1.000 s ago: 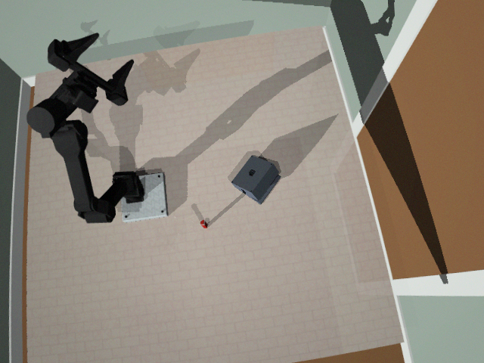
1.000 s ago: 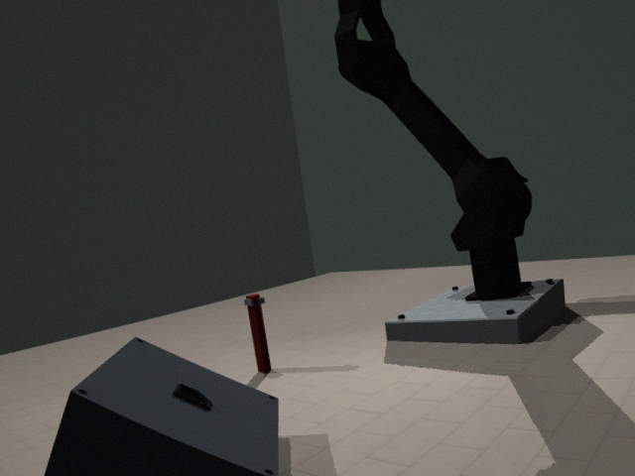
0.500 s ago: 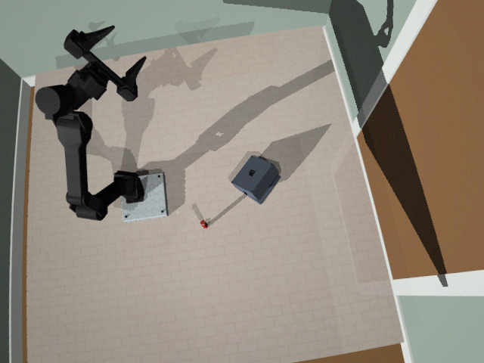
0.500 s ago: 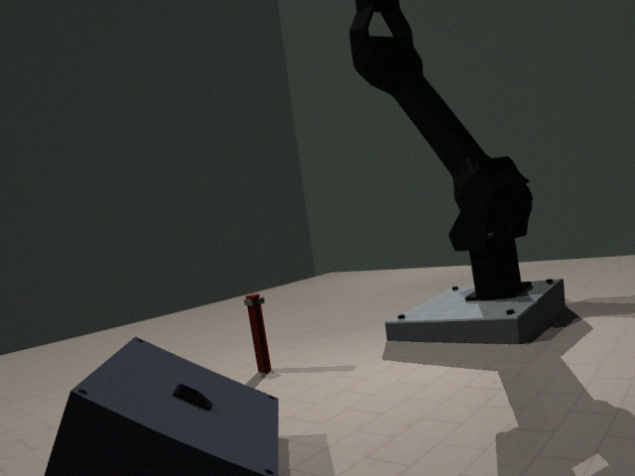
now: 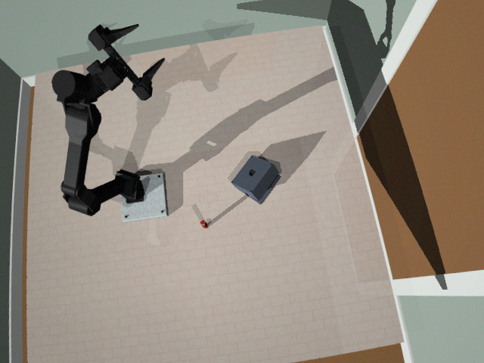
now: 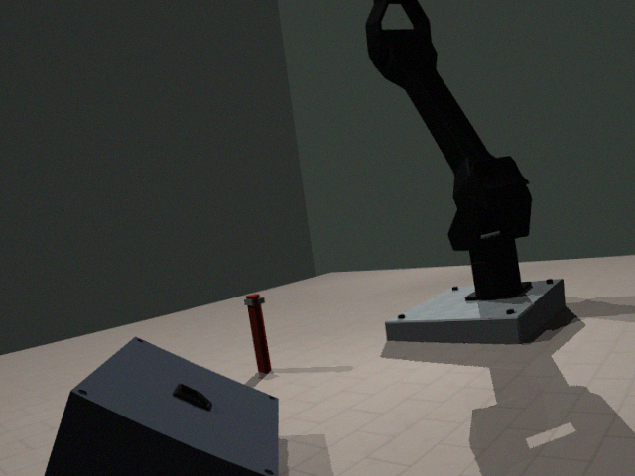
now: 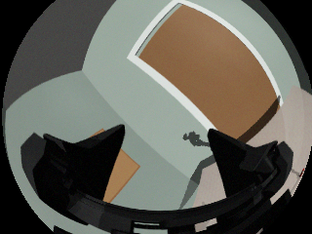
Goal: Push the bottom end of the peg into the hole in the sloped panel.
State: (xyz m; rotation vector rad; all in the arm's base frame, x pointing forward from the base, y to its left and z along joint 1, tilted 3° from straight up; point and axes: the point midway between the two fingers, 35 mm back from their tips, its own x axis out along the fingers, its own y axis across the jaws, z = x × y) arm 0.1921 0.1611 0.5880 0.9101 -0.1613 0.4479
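My gripper tip is now 570 mm above the peg and 300 mm to the left of it. Round my gripper tip: sloped panel 590 mm below, 200 mm ahead, 160 mm to the right.
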